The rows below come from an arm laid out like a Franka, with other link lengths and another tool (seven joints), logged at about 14 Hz.
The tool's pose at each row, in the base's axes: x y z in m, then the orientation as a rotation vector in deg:
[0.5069, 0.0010, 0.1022, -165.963, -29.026, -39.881]
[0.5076, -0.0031, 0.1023, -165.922, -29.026, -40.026]
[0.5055, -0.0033, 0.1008, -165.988, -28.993, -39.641]
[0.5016, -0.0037, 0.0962, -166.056, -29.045, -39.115]
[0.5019, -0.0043, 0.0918, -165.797, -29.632, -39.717]
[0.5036, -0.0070, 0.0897, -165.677, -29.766, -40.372]
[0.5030, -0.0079, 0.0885, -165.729, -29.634, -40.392]
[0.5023, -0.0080, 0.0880, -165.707, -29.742, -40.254]
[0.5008, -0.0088, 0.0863, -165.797, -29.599, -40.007]
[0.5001, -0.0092, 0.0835, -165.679, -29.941, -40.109]
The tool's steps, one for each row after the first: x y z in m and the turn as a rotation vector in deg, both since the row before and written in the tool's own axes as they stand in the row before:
[-0.0006, 0.0041, -0.0006, -0.009, 0.099, -0.009]
[-0.0025, -0.0005, 0.0004, 0.063, -0.247, 0.050]
[-0.0055, -0.0008, 0.0024, 0.105, -0.338, 0.006]
[-0.0019, 0.0008, 0.0039, 0.042, 0.398, -0.422]
[-0.0003, 0.0032, 0.0020, -0.104, 0.417, -0.138]
[-0.0013, 0.0007, 0.0006, -0.054, 0.005, 0.081]
[-0.0008, -0.0001, 0.0001, 0.065, -0.082, -0.057]
[-0.0023, 0.0003, 0.0007, -0.002, -0.165, 0.109]
[-0.0020, 0.0002, 0.0021, 0.073, 0.074, -0.227]

